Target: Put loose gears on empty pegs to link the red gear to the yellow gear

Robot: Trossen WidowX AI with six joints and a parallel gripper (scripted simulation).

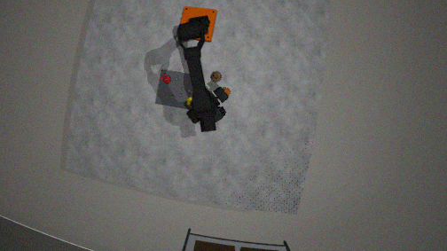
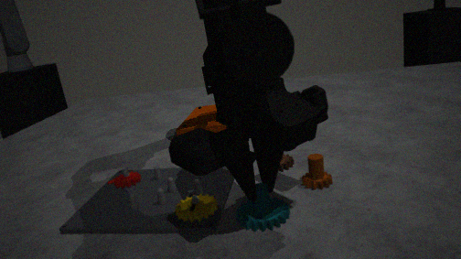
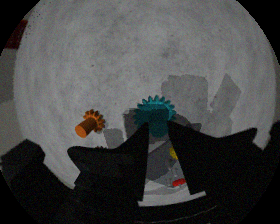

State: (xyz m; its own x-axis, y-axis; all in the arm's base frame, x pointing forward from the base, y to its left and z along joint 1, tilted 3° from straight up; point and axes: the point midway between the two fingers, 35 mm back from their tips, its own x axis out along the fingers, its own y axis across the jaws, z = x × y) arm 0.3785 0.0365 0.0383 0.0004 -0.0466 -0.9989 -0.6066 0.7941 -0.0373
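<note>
Now: gripper tip 20 cm to the left of the red gear, 13 cm past it and 1 cm above it. Round my gripper tip: yellow striped gear (8 cm to the right, 2 cm behind, 1 cm below); then teal gear (1 cm below); then orange gear (8 cm to the left, 6 cm behind, 1 cm below).
</note>
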